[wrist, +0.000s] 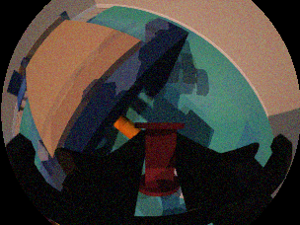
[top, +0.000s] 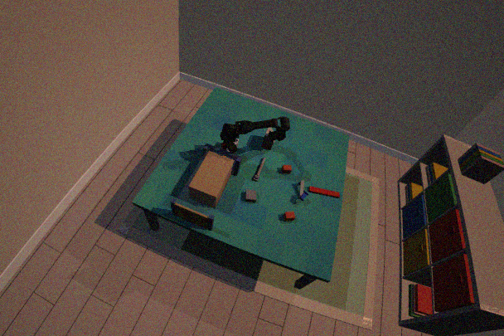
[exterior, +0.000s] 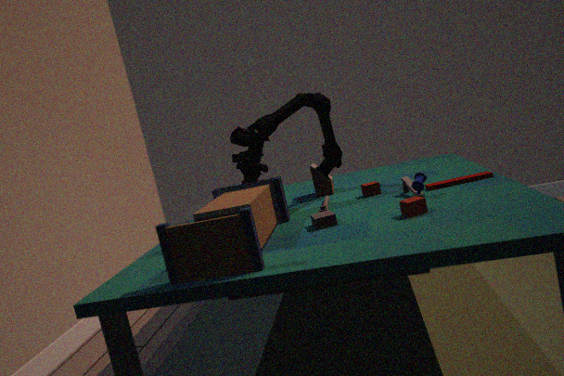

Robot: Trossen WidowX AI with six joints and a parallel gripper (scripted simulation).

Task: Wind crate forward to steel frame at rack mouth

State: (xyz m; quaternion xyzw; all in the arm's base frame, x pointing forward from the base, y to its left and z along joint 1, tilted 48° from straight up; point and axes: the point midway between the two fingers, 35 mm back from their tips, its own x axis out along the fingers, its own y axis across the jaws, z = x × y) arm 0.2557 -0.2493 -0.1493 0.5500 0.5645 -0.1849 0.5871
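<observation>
Right now my gripper tip is 5 cm past the red-knobbed handle, 2 cm to the right of it and 3 cm above it. From my gripper tip the other things lie so: red knob 1 cm behind, 1 cm to the left; then winch 12 cm behind, 2 cm to the left, 10 cm below; then steel frame 5 cm ahead, 2 cm to the left, 3 cm below.
</observation>
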